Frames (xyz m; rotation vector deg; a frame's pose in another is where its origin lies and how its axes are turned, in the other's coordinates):
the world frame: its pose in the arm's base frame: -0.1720 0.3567 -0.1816 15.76 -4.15 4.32
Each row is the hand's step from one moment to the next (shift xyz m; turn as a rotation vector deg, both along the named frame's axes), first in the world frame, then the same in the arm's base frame.
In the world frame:
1: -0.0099 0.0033 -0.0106 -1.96 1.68 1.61
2: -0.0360 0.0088 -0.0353 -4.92 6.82 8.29
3: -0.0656 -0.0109 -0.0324 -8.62 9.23 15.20
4: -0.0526 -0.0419 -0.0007 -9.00 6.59 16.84
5: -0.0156 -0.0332 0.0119 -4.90 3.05 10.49
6: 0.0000 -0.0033 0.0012 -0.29 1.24 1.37
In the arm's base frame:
1: -0.0095 0.0054 -0.0101 -2.19 1.05 1.84
2: -0.0344 0.0158 -0.0345 -5.97 3.96 9.39
3: -0.0623 -0.0058 -0.0394 -10.28 4.14 16.36
4: -0.0487 -0.0434 -0.0162 -10.53 1.13 17.20
5: -0.0134 -0.0361 0.0012 -5.77 -0.26 10.49
6: 0.0002 -0.0035 0.0003 -0.48 0.80 1.62

